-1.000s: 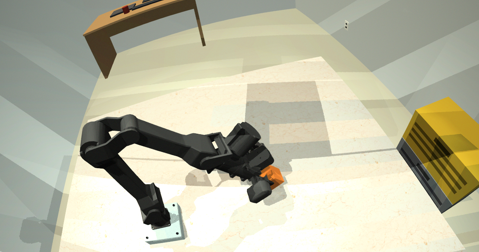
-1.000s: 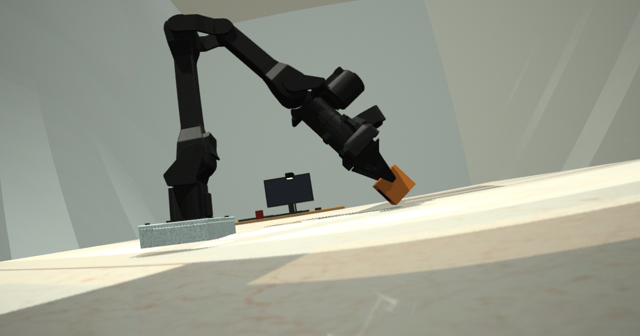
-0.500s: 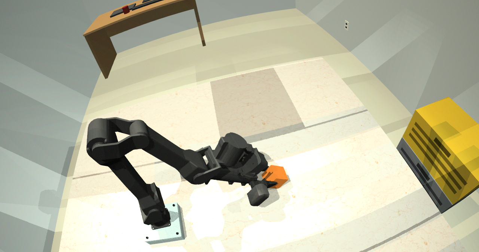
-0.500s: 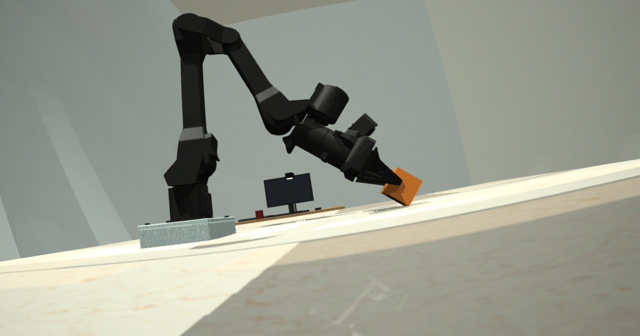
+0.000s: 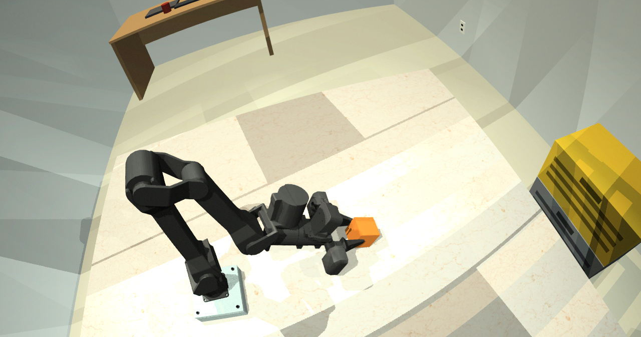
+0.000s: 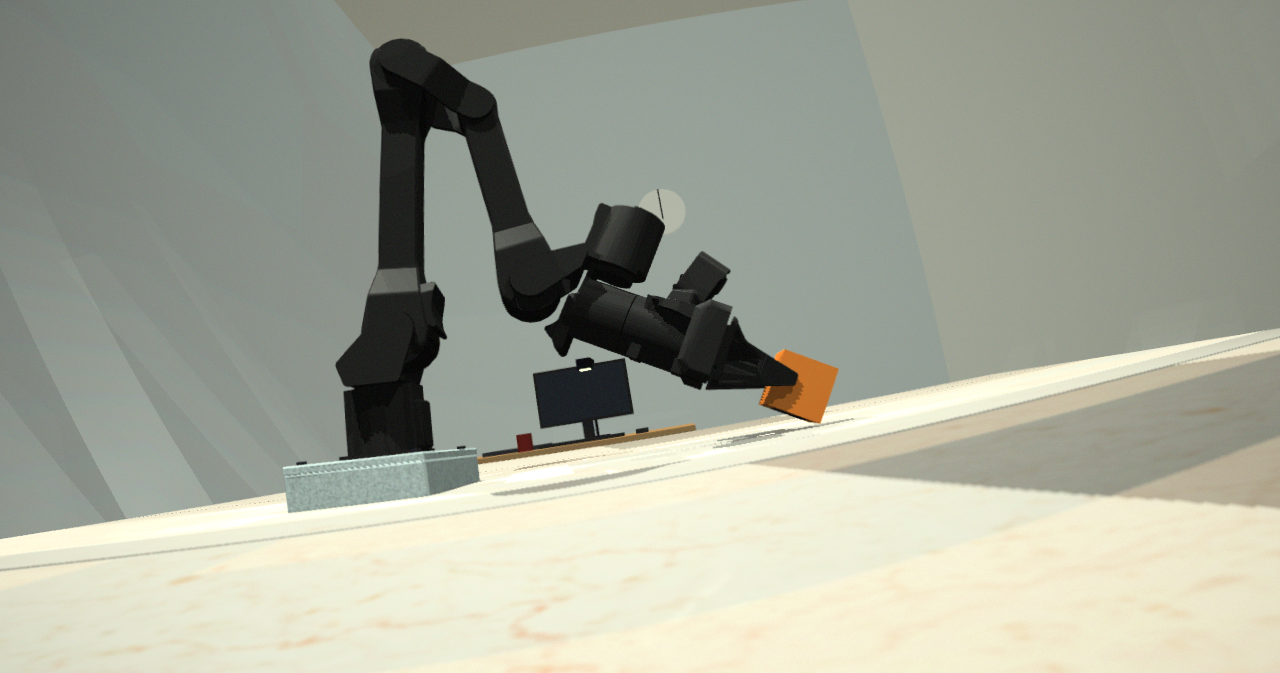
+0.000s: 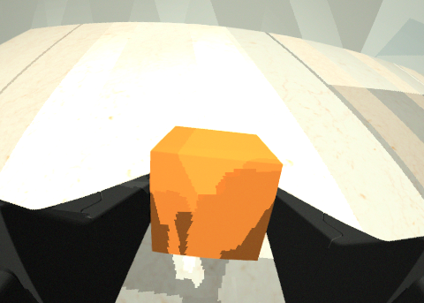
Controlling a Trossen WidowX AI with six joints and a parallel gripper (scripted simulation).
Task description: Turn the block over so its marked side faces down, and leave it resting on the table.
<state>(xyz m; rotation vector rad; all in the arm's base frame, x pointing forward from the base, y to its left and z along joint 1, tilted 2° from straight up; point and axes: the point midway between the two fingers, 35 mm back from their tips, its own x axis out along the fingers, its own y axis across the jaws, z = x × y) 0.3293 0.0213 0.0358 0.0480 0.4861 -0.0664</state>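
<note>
The orange block is 2 cm below my gripper tip.
</note>
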